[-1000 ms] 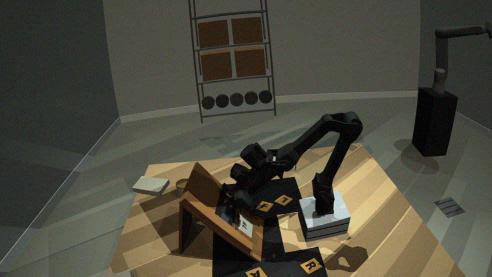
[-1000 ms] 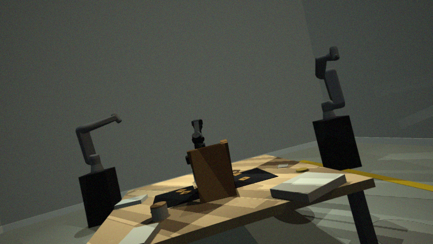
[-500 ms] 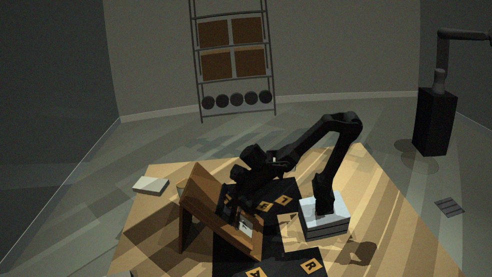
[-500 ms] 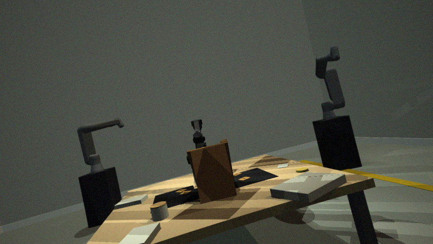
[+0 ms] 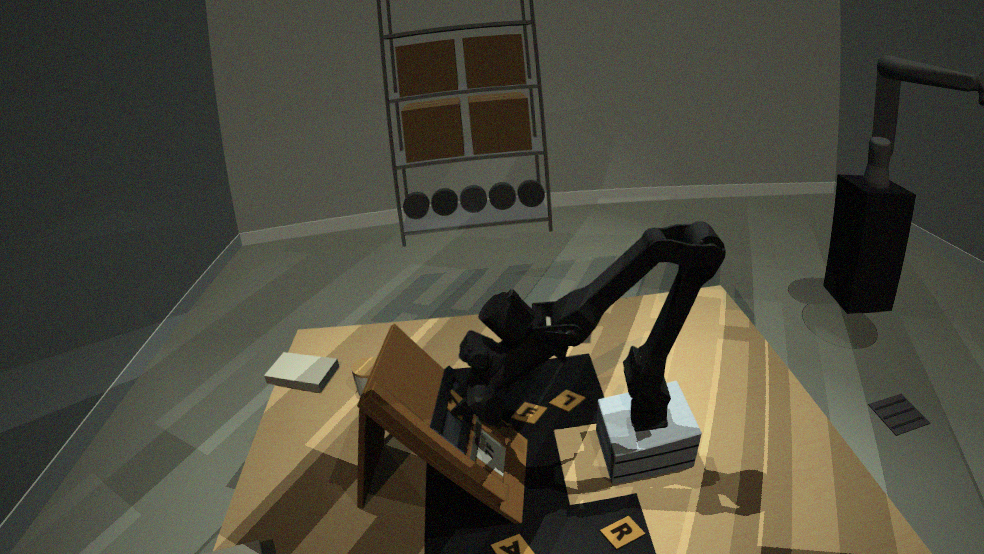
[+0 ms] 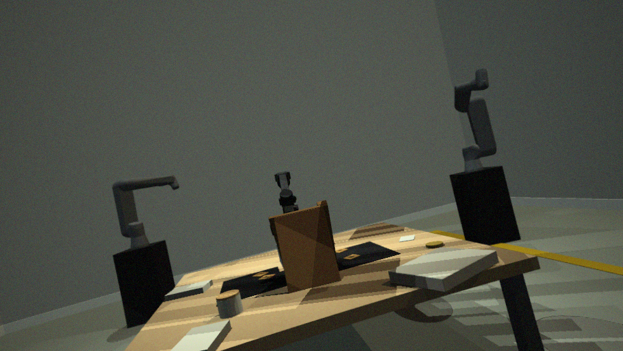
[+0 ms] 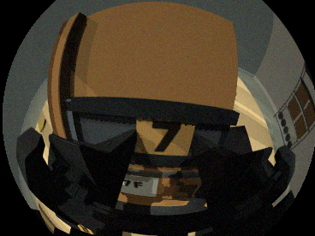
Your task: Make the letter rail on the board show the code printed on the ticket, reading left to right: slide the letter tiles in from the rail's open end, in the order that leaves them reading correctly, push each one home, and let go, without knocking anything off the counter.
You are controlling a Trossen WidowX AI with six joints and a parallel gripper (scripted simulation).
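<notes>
Right now the white ticket is 80 mm below my gripper tip, 60 mm behind it and 40 mm to the left of it. Also, from my gripper tip: card 530 mm to the left, 240 mm behind, 160 mm below; then yellow disc 570 mm to the left, 150 mm below, 10 mm ahead.
</notes>
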